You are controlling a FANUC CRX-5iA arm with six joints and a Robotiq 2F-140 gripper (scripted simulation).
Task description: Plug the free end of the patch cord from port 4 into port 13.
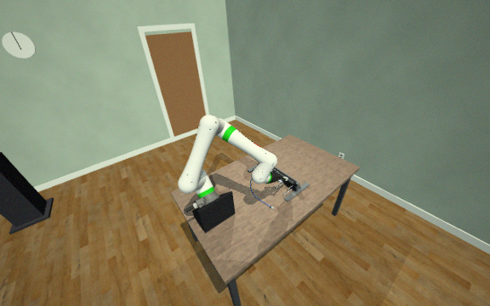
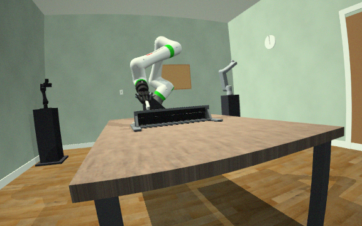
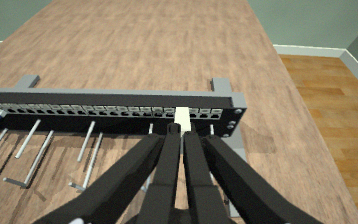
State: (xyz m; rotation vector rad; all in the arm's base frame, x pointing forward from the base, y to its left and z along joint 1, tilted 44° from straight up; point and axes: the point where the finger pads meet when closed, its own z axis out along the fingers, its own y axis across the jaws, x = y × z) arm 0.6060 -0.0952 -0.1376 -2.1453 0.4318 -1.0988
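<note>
The free end of patch cord lies 22 cm behind my hand, 12 cm below it and 8 cm to the right of it.
</note>
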